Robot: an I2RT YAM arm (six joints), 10 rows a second.
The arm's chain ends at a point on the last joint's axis. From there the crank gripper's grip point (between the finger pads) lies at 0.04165 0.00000 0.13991 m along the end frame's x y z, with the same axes.
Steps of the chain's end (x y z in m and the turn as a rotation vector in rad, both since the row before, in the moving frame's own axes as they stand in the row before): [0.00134 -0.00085 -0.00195 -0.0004 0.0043 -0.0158]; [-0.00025 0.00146 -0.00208 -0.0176 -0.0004 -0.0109]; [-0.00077 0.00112 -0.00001 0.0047 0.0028 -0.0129]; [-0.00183 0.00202 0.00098 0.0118 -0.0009 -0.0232]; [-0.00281 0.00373 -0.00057 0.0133 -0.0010 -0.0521]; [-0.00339 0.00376 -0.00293 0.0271 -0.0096 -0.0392]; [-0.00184 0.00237 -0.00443 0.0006 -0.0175 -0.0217]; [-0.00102 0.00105 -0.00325 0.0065 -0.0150 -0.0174]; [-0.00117 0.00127 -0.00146 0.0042 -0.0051 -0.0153]
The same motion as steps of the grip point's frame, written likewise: [0.00194 -0.00146 -0.00213 -0.0004 0.0043 -0.0158]; [-0.00030 0.00347 -0.00208 -0.0176 -0.0004 -0.0109]; [-0.00039 -0.00008 -0.00013 0.0047 0.0028 -0.0129]; [-0.00199 -0.00060 0.00100 0.0118 -0.0009 -0.0232]; [-0.00305 -0.00030 -0.00056 0.0133 -0.0010 -0.0521]; [-0.00484 -0.00164 -0.00261 0.0271 -0.0096 -0.0392]; [-0.00431 0.00141 -0.00372 0.0006 -0.0175 -0.0217]; [-0.00314 -0.00057 -0.00265 0.0065 -0.0150 -0.0174]; [-0.00189 0.00005 -0.00125 0.0042 -0.0051 -0.0153]
